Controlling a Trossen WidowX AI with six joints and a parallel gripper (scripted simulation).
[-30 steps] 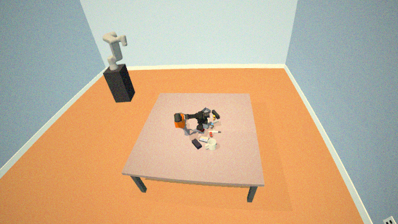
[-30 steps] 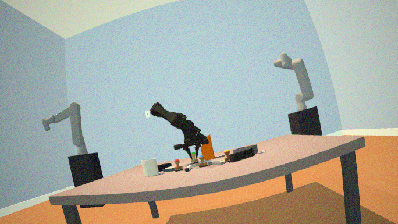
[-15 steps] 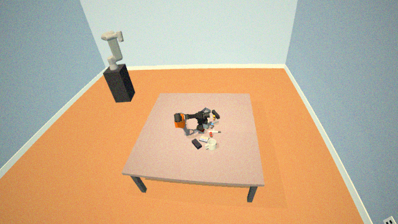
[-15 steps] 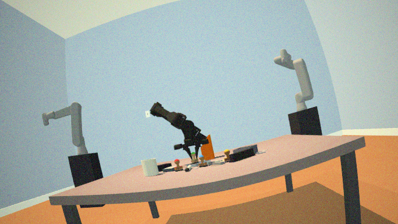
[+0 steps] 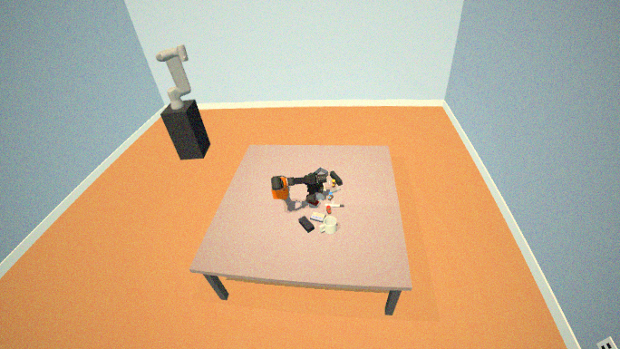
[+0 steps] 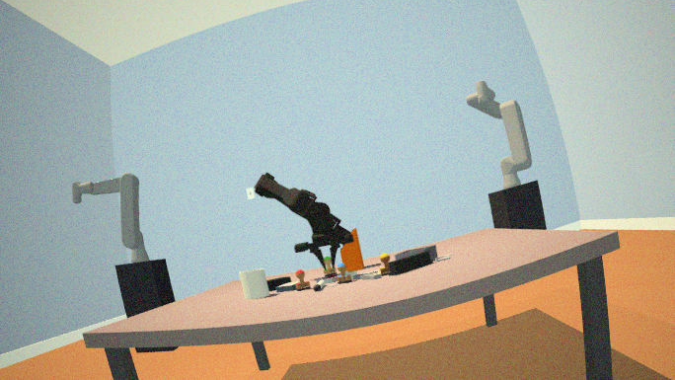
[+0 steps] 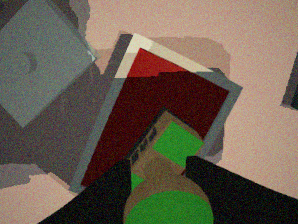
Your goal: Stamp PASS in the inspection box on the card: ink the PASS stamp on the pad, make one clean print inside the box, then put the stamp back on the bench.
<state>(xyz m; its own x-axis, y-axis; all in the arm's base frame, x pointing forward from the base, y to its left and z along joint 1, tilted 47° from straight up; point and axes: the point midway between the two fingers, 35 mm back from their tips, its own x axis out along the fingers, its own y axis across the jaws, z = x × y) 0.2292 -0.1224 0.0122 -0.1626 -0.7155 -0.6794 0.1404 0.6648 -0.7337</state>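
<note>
Now: the red ink pad 4 cm below my gripper tip. From my gripper tip the other things lie so: blue-knob stamp 13 cm ahead, 4 cm to the left, 2 cm below; then red-knob stamp 10 cm ahead, 9 cm to the right, 2 cm below; then green-knob stamp right at my gripper tip.
</note>
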